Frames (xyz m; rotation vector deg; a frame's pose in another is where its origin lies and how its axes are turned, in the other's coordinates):
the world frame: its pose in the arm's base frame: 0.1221 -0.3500 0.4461 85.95 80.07 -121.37
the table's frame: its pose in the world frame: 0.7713 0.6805 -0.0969 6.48 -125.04 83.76
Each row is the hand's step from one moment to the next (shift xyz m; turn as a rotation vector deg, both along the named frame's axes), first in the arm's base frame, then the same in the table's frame.
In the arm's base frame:
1: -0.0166 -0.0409 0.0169 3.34 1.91 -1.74
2: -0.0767 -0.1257 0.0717 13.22 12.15 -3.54
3: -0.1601 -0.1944 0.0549 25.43 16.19 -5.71
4: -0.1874 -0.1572 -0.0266 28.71 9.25 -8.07
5: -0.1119 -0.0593 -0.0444 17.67 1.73 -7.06
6: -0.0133 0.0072 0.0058 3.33 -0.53 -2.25
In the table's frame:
1: 0.0370 -0.0285 -0.0071 -1.67 3.77 -0.91
2: 0.1195 -0.1120 -0.0011 -8.05 16.35 1.70
3: 0.1404 -0.2127 -0.0383 -9.40 29.21 -0.01
4: 0.0561 -0.2271 -0.0763 -4.79 30.16 -6.52
5: -0.0099 -0.1248 -0.0482 -1.23 17.32 -7.96
6: -0.0052 -0.0104 0.0113 -0.15 3.00 -2.73

